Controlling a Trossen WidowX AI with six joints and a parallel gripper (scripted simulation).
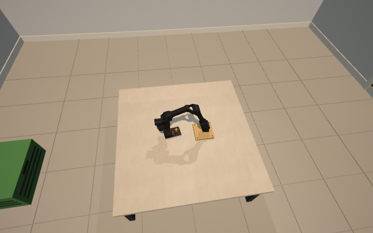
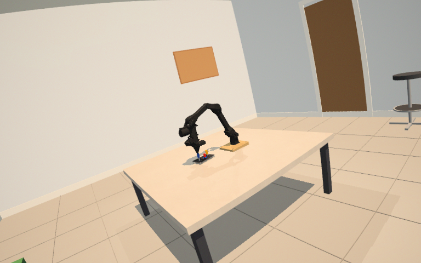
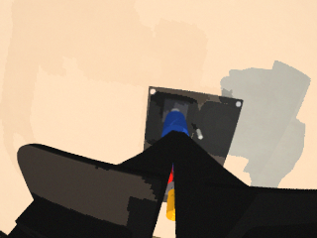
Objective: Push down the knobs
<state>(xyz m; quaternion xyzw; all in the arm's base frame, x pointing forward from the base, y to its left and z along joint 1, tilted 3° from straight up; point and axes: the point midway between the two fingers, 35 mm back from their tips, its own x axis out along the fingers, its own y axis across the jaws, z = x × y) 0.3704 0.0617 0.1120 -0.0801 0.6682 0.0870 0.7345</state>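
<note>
Now: gripper tip 20 mm above the blue knob. Round my gripper tip: yellow knob 90 mm behind, 40 mm to the right, 30 mm below.
</note>
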